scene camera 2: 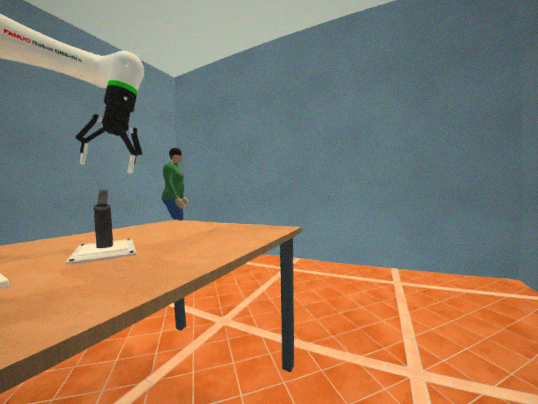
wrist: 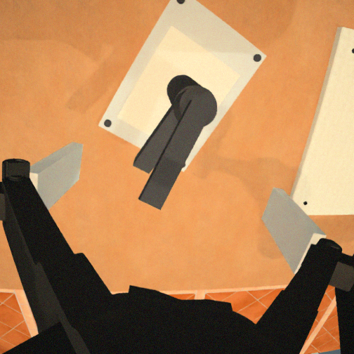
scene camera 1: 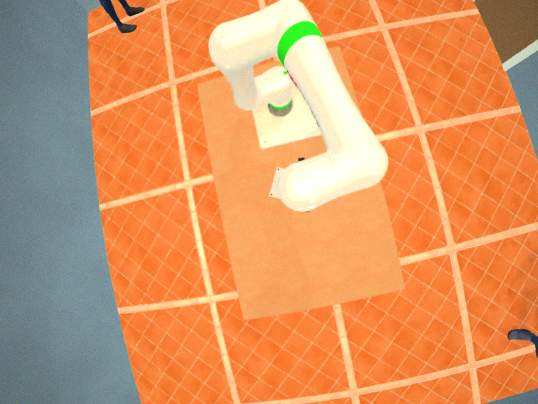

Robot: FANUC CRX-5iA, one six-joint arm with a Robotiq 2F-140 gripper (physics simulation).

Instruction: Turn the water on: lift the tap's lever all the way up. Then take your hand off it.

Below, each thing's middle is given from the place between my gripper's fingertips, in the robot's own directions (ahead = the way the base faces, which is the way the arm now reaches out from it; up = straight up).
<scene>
Right now my hand is 11 cm above the dark lever (wrist: 195, 107), 2 cm past it and 1 cm to the right of it.
</scene>
